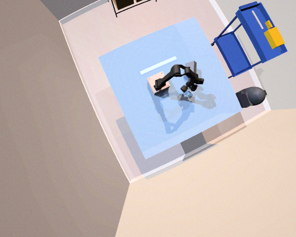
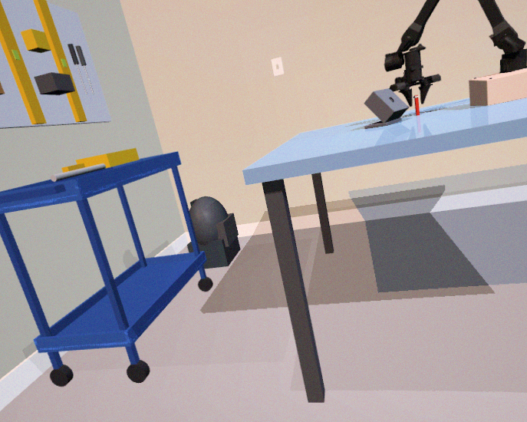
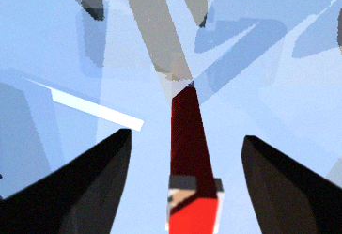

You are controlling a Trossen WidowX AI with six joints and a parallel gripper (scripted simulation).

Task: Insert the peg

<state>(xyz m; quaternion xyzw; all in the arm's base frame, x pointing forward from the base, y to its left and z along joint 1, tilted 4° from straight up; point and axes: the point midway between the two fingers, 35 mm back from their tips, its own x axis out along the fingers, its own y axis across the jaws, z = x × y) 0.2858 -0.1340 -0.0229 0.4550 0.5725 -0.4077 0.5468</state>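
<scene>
My gripper tip is now 140 mm short of the grey sloped panel, 140 mm to the right of it and 30 mm below it. Also, from my gripper tip: red peg (20 mm above).
</scene>
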